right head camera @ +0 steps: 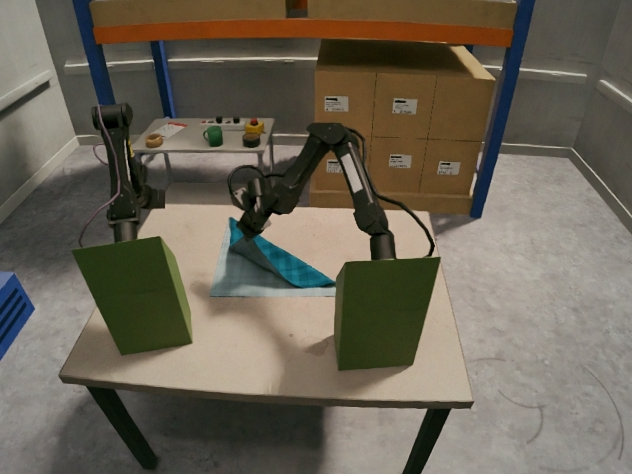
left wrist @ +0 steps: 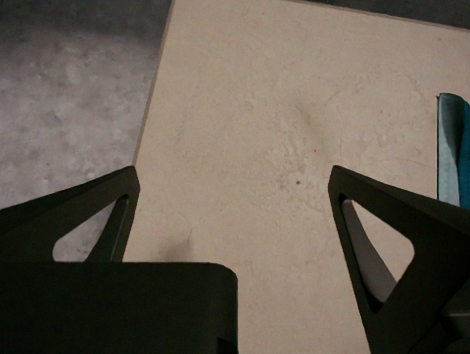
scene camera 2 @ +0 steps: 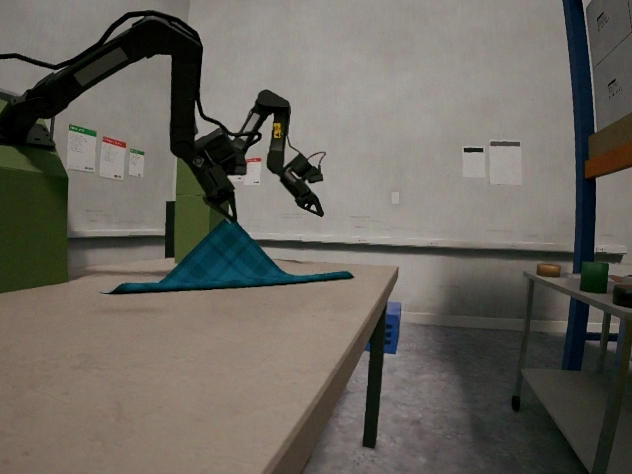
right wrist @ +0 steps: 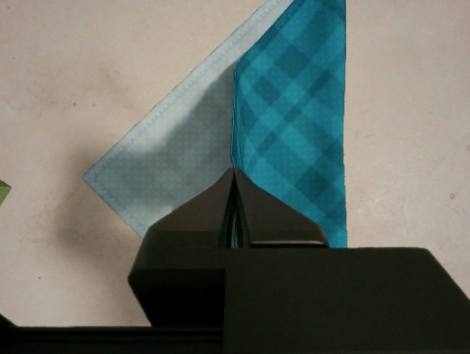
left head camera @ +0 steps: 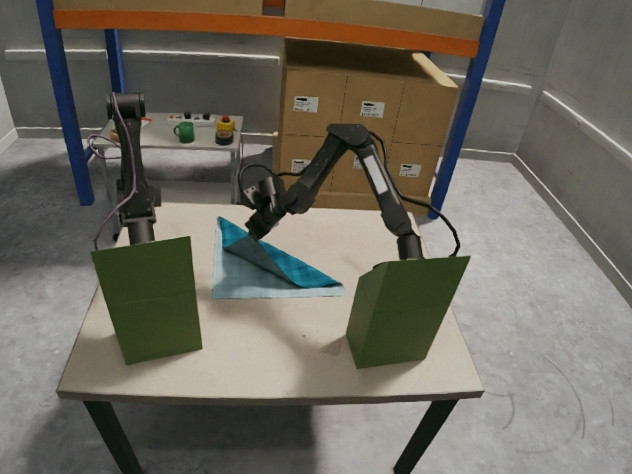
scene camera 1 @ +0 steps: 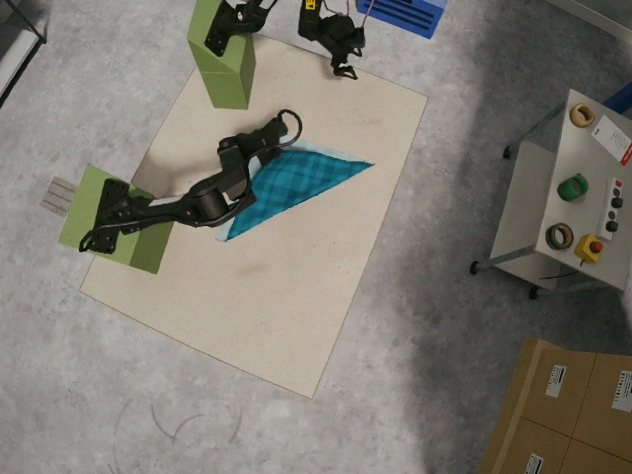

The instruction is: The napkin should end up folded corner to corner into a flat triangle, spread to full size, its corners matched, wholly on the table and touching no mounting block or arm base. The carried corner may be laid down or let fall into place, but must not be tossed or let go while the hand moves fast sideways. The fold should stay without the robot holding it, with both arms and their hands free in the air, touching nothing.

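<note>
The napkin (left head camera: 278,265) (right head camera: 275,262) (scene camera 1: 301,176) (scene camera 2: 224,255) (right wrist: 295,115) is partly folded over diagonally, its darker teal side up on the raised flap and its pale side showing beneath. Its edge also shows at the right of the left wrist view (left wrist: 448,155). My right gripper (scene camera 2: 231,219) (right wrist: 234,176) is shut on the napkin's corner and holds it above the table, so the flap rises like a tent. The near-left pale corner lies flat, uncovered. My left gripper (scene camera 2: 320,213) (left wrist: 233,176) is open and empty, in the air away from the napkin.
The table (left head camera: 245,352) (scene camera 1: 285,306) (scene camera 2: 153,377) carries two green mounting blocks (left head camera: 158,301) (left head camera: 403,311), left and right of the napkin in the left head camera. A trolley (scene camera 1: 520,204) stands beyond the table, with a green mug (scene camera 1: 572,187) on it.
</note>
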